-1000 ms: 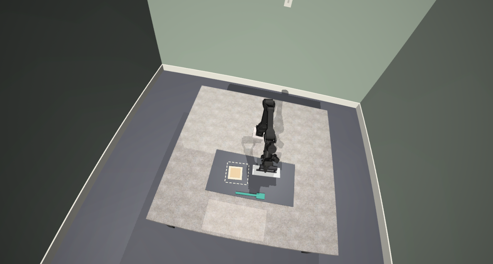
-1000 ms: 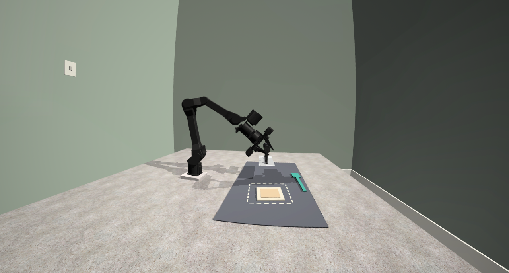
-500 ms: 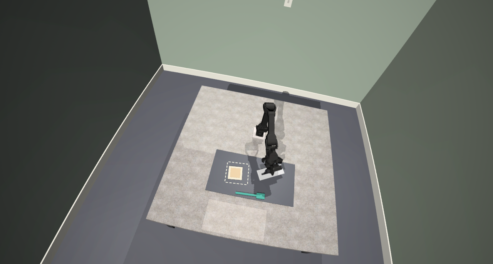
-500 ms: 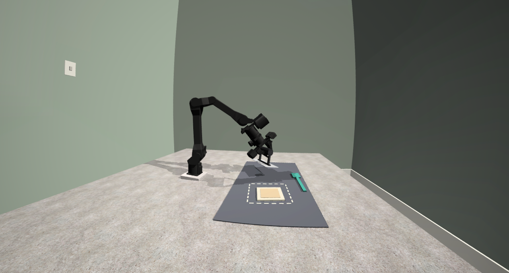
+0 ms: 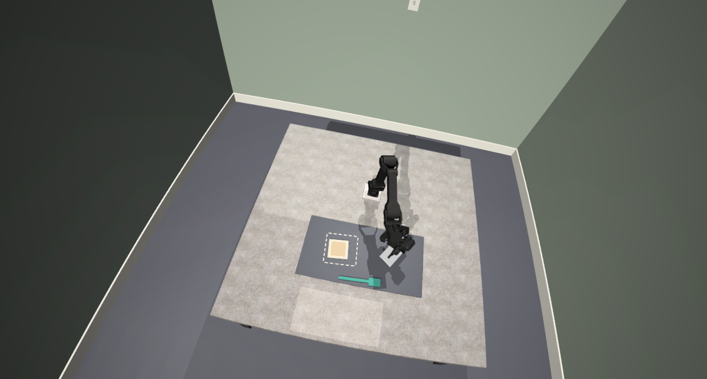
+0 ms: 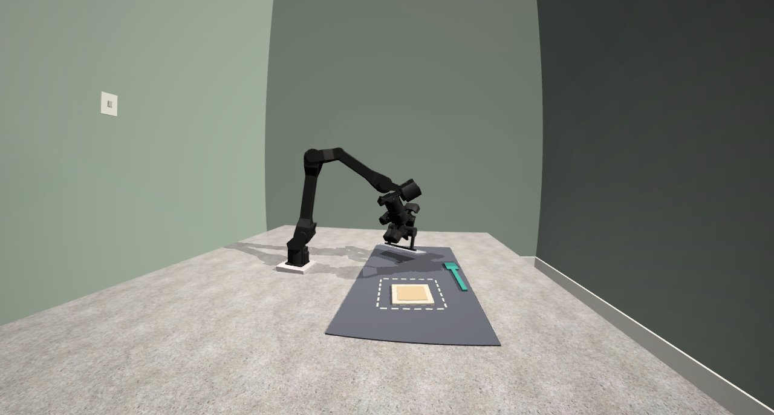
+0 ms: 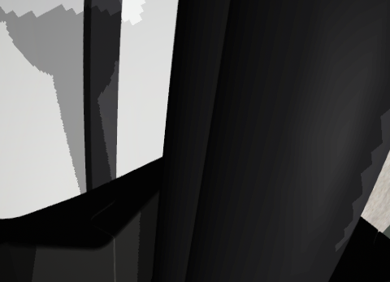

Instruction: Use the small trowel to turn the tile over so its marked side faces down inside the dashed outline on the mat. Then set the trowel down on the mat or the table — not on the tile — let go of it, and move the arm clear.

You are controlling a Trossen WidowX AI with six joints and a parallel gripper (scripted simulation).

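The white trowel lies 20 mm to the right of my gripper tip and 10 mm behind it. From my gripper tip the other things lie so: dark mat: 180 mm to the right, 100 mm below, 20 mm ahead; then teal trowel: 160 mm to the right, 160 mm ahead, 80 mm below; then beige tile: 320 mm to the right, 80 mm below, 20 mm ahead.
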